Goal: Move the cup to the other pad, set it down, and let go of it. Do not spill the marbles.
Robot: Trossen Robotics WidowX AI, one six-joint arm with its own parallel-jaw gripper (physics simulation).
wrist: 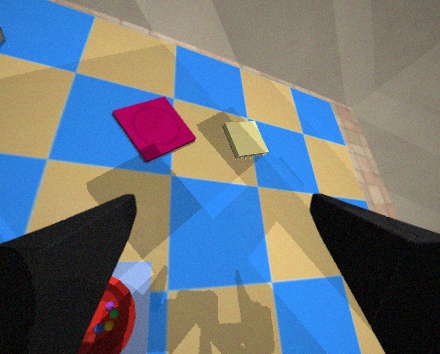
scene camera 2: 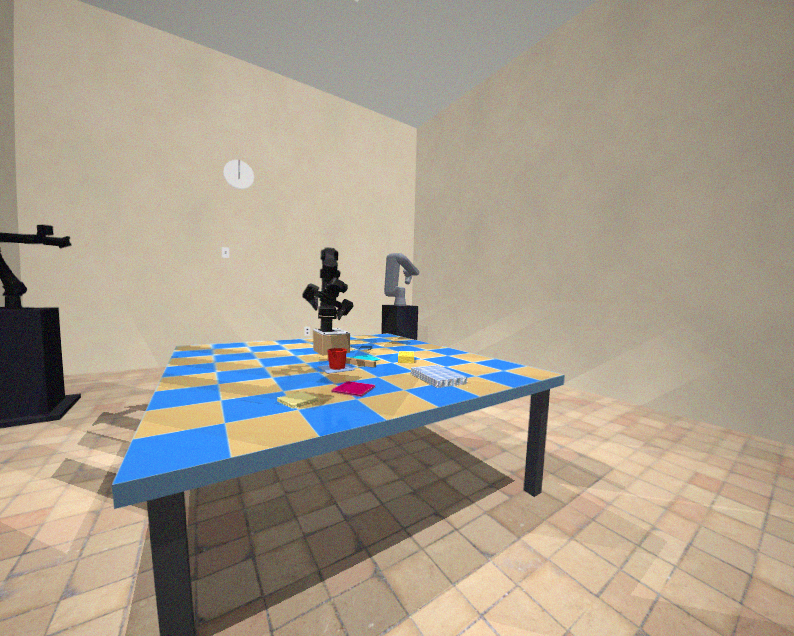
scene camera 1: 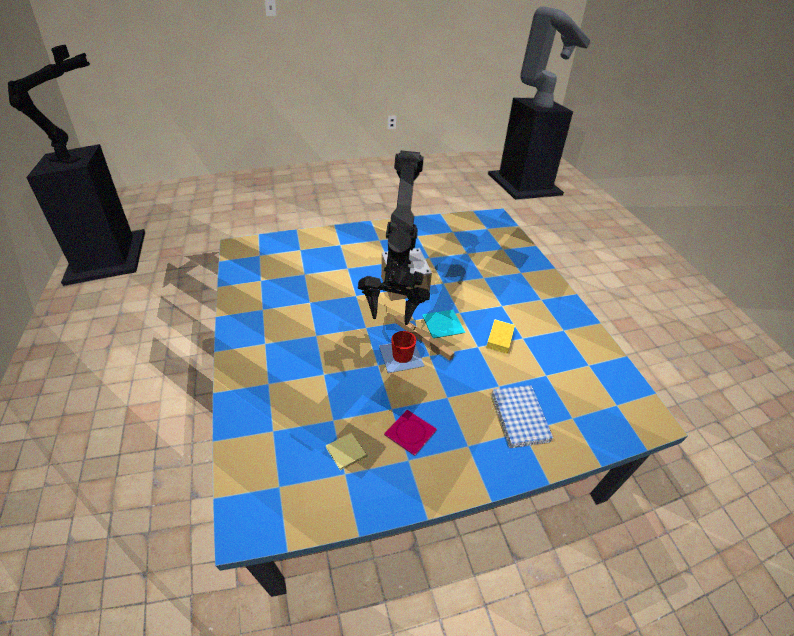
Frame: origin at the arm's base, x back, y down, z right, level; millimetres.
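Where they show: gripper, fingertip midpoint: [wrist: 224, 202] [scene camera 2: 328, 314] [scene camera 1: 390, 322]; arm's base at its link origin: [scene camera 2: 326, 330].
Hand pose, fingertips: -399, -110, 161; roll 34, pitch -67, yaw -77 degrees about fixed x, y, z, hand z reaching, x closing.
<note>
Things, the pixels of their centre, and the offset from my fingertips, as dx, dy, dz. "*": a spot on its surface instead.
- red cup at the middle of its body: [wrist: 91, 316] [scene camera 1: 403, 347] [scene camera 2: 337, 358] +58, +177, -63
- pale blue pad at a spot on its surface: [wrist: 143, 320] * +72, +213, -11
- wooden stick at the middle of its body: [scene camera 1: 423, 339] [scene camera 2: 350, 363] +109, +215, -150
- teal square at a spot on its surface: [scene camera 1: 442, 323] * +157, +213, -236
- yellow block at the middle of its body: [scene camera 1: 500, 336] [scene camera 2: 406, 356] +40, +201, -391
- checked cloth at the middle of its body: [scene camera 1: 521, 415] [scene camera 2: 437, 375] -251, +204, -306
- pale yellow square at a spot on its surface: [wrist: 247, 139] [scene camera 1: 345, 448] [scene camera 2: 297, 397] * -207, +206, +178
A red cup [scene camera 1: 403, 347] [scene camera 2: 336, 359] [wrist: 125, 312] stands upright on a pale blue pad [scene camera 1: 414, 365] [wrist: 143, 320]. In the wrist view several coloured marbles [wrist: 110, 305] show inside it; the left finger hides part of the cup. The other pad [scene camera 1: 410, 431] [scene camera 2: 353, 388] [wrist: 155, 125] is magenta with a ring outline and lies flat, nearer the table's front edge. My gripper [scene camera 1: 391, 320] [scene camera 2: 327, 306] [wrist: 224, 202] is wide open with nothing between its fingers. It hangs above the table, behind the cup in scene camera 1 and apart from it.
A wooden stick [scene camera 1: 434, 343] and a teal square [scene camera 1: 442, 323] lie right of the cup in scene camera 1. A yellow block [scene camera 1: 501, 335] [scene camera 2: 406, 357] and a checked cloth [scene camera 1: 522, 416] [scene camera 2: 438, 376] lie farther right. A pale yellow square [scene camera 1: 345, 451] [scene camera 2: 298, 400] [wrist: 247, 139] lies beside the magenta pad.
</note>
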